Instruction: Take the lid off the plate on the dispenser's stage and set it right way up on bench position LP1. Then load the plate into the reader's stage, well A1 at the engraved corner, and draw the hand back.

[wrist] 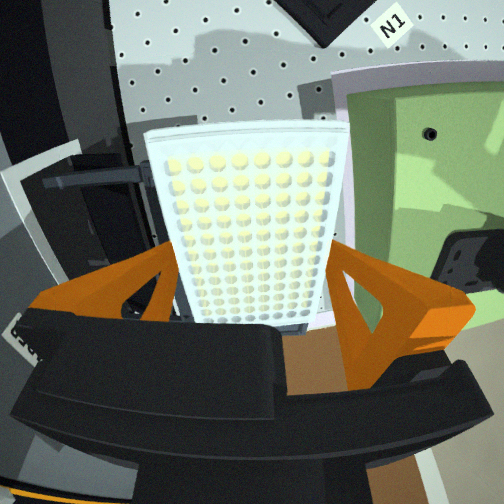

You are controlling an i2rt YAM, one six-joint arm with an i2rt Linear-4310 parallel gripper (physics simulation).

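Note:
In the wrist view my gripper [250, 280] has its two orange fingers closed against the long sides of a white well plate [250, 225]. The plate has rows of pale yellow wells and no lid on it. It is held clear of the surfaces behind it, which look well below. A dark instrument with a black slotted stage [95, 210] lies to the left, partly hidden by the plate. I cannot see the lid or position LP1.
A green tray with a pale lilac rim [425, 190] lies to the right. A grey perforated bench plate [225, 75] is behind, with a label reading N1 [392, 25] beside a black block [320, 17]. A black part [470, 260] overlaps the green tray.

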